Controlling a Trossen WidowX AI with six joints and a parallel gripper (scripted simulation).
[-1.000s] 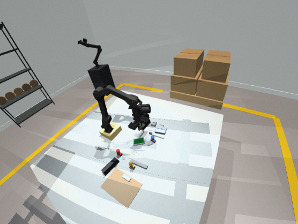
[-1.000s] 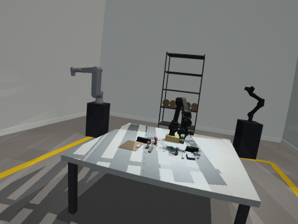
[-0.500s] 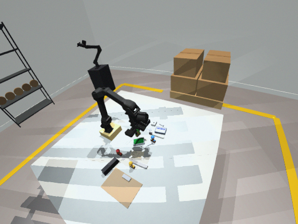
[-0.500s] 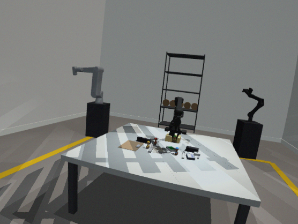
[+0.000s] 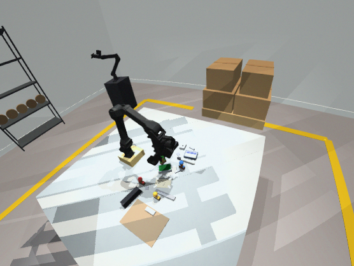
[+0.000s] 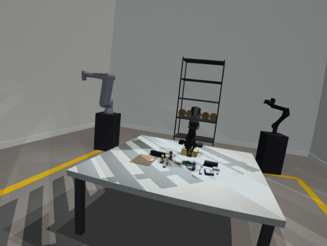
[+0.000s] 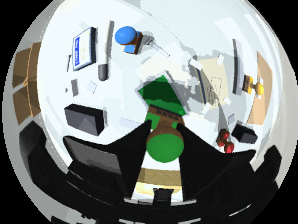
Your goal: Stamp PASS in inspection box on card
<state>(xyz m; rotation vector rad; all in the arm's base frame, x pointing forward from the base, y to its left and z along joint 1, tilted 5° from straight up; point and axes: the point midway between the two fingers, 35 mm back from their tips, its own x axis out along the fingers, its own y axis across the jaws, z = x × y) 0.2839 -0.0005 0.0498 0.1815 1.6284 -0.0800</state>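
Right now my gripper tip is 8 cm above the green ink pad. Round my gripper tip: blue-knobbed stamp (11 cm ahead, 7 cm below, 4 cm to the left); then white card (10 cm to the right, 9 cm below, 3 cm ahead); then green-knobbed stamp (right at my gripper tip).
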